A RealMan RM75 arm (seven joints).
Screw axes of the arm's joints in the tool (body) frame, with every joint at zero. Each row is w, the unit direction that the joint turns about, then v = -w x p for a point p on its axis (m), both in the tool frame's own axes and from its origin. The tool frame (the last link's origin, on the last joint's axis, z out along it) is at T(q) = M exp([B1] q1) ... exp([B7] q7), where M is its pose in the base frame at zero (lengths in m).
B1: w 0 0 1 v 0 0 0
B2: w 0 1 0 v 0.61 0 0
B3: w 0 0 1 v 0 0 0
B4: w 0 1 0 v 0.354 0 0
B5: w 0 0 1 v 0 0 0
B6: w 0 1 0 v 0.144 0 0
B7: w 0 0 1 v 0 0 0
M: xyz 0 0 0.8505 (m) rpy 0 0 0 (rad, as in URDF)
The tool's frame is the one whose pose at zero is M.
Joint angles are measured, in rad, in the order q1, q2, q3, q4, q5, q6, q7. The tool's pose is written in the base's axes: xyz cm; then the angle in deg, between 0 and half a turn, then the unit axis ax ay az. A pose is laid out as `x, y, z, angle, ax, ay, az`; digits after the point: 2 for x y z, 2 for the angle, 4 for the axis.
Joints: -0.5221, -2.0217, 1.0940, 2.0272, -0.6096, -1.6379, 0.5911
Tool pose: -10.44, 34.12, 15.13, 131.77, -0.9758, -0.2179, 0.0184
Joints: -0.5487, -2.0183, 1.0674, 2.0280, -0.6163, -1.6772, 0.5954
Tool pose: -10.08, 34.07, 15.46, 132.50, -0.9761, -0.2162, 0.0201
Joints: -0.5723, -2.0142, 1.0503, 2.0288, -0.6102, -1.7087, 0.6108
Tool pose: -9.80, 34.09, 15.76, 132.75, -0.9776, -0.2084, 0.0287
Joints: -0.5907, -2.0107, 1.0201, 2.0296, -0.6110, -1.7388, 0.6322
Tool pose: -9.74, 34.05, 16.27, 132.81, -0.9785, -0.2034, 0.0335
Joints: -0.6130, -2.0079, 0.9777, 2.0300, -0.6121, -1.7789, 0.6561
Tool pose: -9.75, 33.95, 16.91, 132.96, -0.9788, -0.2013, 0.0378
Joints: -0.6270, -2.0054, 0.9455, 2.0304, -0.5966, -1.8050, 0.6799
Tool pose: -10.01, 33.93, 17.54, 132.33, -0.9783, -0.2019, 0.0465
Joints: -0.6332, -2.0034, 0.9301, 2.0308, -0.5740, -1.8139, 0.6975
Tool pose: -10.30, 33.99, 18.00, 131.34, -0.9776, -0.2028, 0.0563
